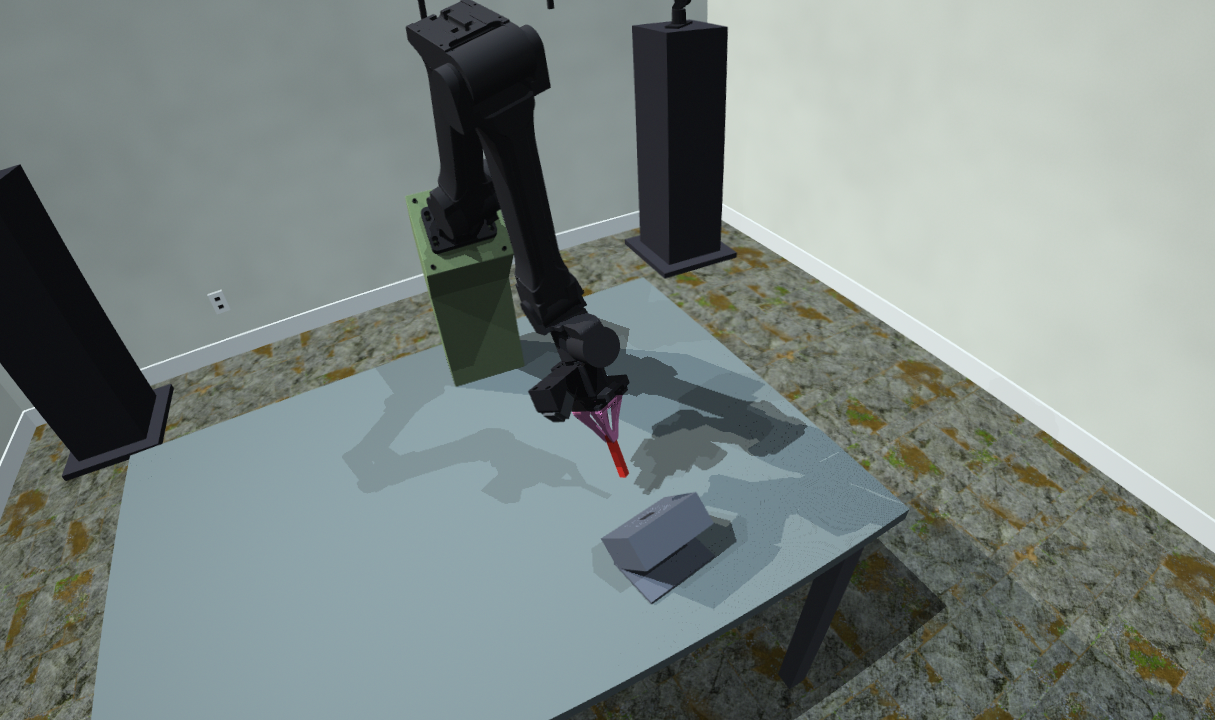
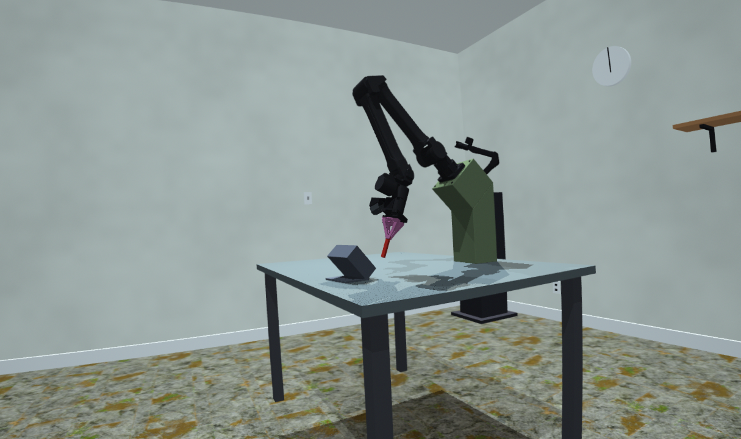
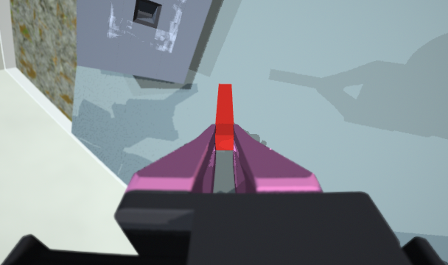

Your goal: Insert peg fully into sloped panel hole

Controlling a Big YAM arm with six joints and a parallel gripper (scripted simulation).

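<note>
Now: the thin dark base plate 170 mm ahead of my hand, 130 mm below it and 10 mm to the left of it. From my hand the other things lie so: red peg 30 mm below, 10 mm ahead.
</note>
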